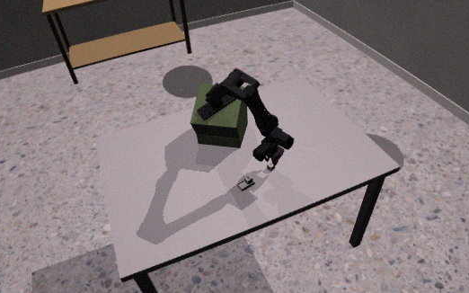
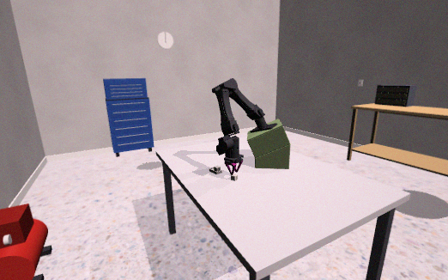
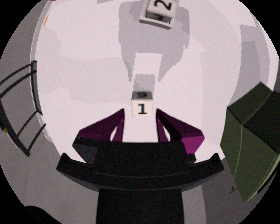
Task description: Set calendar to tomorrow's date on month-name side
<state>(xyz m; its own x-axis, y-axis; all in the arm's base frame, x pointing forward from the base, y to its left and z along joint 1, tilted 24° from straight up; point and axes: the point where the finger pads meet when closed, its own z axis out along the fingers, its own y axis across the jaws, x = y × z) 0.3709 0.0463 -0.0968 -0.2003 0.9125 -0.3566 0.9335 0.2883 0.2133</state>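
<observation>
Now: hand 30 mm above the white cube. The rest, counted from my hand: calendar tray 160 mm to the right, 40 mm below, 10 mm ahead.
</observation>
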